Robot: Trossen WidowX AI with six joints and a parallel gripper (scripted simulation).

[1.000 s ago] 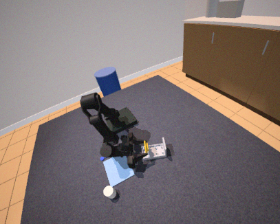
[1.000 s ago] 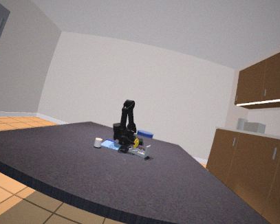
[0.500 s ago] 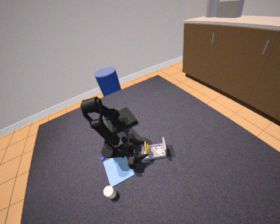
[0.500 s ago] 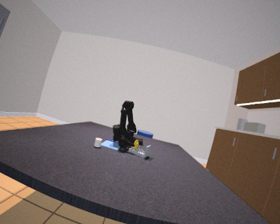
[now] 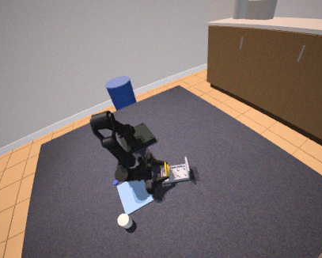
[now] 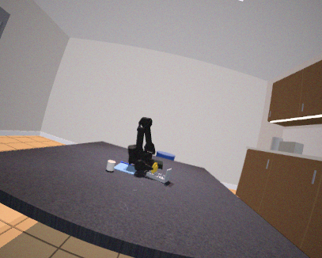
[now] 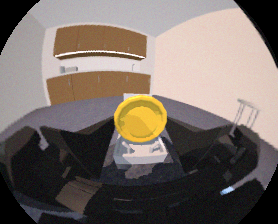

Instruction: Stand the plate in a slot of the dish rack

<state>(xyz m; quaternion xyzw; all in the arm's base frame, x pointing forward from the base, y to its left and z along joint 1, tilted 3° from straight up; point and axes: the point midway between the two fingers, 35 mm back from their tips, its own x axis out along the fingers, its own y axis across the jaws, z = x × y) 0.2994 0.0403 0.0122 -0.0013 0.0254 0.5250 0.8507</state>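
My gripper tip is right at the yellow plate. Also, from my gripper tip: dish rack (10 mm ahead, 20 mm to the left, 30 mm below); blue spoon (120 mm behind, 220 mm to the right, 50 mm below); light blue mat (20 mm behind, 180 mm to the right, 50 mm below).
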